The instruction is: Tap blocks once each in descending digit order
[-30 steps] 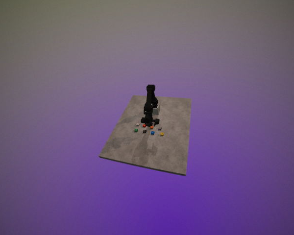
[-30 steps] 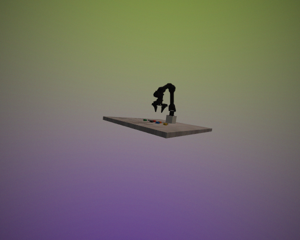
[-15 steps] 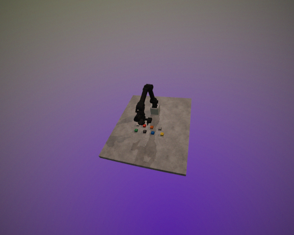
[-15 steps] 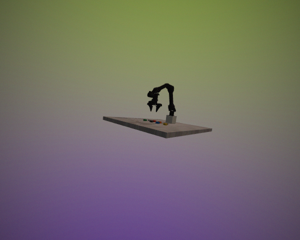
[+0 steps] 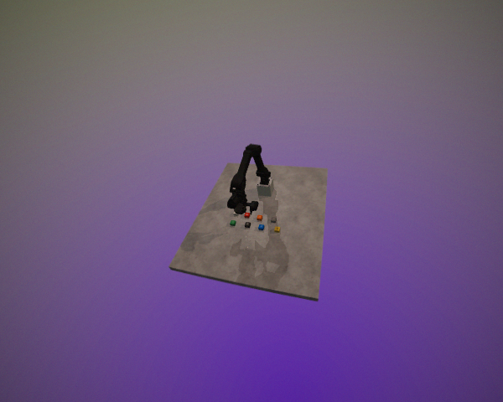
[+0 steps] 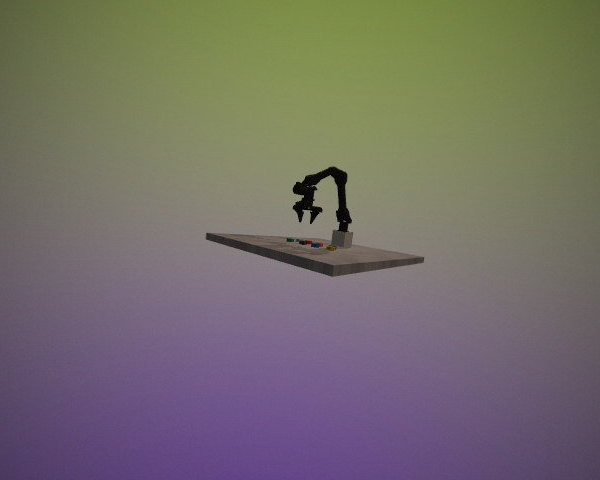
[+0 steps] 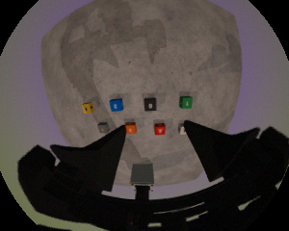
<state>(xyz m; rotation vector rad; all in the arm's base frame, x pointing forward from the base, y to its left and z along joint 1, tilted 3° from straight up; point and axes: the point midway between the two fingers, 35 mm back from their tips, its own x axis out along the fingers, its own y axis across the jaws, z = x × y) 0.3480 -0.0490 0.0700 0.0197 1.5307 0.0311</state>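
Right now my gripper tip is 9 cm past the white block, 11 cm to the left of it and 12 cm above it. Round my gripper tip: red block: 9 cm behind, 3 cm to the right, 12 cm below; then black block: 12 cm below; then blue block: 10 cm to the left, 12 cm below.
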